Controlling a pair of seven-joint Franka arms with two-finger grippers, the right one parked.
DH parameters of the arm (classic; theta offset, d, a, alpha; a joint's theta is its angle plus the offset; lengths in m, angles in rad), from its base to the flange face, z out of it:
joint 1: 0 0.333 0 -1.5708
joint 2: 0 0 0 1.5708
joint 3: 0 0.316 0.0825 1.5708
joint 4: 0 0 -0.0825 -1.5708
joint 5: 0 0.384 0 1.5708
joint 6: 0 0 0.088 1.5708
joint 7: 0 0.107 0 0
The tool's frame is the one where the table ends.
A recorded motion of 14 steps. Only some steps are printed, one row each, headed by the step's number.
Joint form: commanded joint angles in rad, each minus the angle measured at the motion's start. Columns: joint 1, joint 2, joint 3, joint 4, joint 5, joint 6, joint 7.
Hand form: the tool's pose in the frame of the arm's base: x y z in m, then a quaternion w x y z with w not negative. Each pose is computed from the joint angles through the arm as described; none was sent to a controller.
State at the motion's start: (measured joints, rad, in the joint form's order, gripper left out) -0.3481 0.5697 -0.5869 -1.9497 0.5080 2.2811 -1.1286
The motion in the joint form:
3: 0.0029 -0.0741 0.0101 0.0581 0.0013 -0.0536 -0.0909
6: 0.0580 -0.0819 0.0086 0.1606 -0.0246 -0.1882 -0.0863
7: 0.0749 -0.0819 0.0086 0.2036 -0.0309 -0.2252 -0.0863
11: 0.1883 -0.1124 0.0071 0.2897 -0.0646 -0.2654 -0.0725
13: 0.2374 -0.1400 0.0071 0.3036 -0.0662 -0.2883 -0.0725
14: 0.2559 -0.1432 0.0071 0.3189 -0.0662 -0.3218 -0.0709
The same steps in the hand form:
3: 0.4046 -0.4754 0.2732 0.05117 -0.99765 -0.00920 -0.04461
6: 0.4524 -0.4532 0.3094 0.07112 -0.99460 -0.06262 -0.04221
7: 0.4695 -0.4465 0.3248 0.07137 -0.99316 -0.08104 -0.04442
11: 0.5338 -0.3935 0.3772 0.04872 -0.98508 -0.15408 -0.05917
13: 0.5526 -0.3651 0.3978 0.05066 -0.97950 -0.18236 -0.06902
14: 0.5602 -0.3522 0.4039 0.05965 -0.97687 -0.19445 -0.06604

